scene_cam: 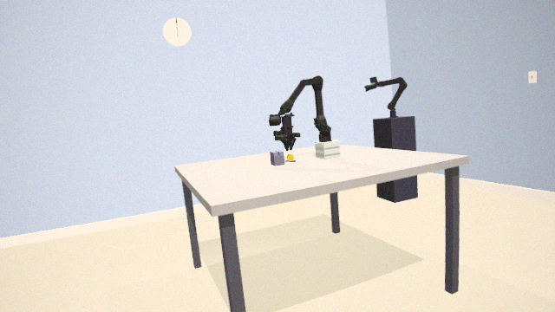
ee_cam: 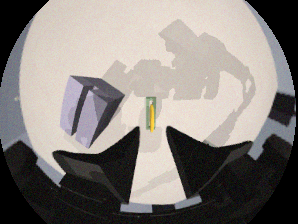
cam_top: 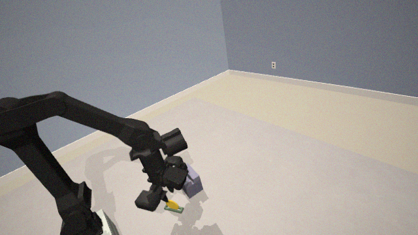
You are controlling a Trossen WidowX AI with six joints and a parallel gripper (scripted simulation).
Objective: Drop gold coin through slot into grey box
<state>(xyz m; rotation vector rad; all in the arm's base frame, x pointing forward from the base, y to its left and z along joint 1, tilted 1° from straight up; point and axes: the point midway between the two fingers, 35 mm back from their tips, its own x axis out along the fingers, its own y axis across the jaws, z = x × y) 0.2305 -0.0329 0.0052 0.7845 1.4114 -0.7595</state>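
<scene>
My gripper tip is now 4 cm above the gold coin.
</scene>
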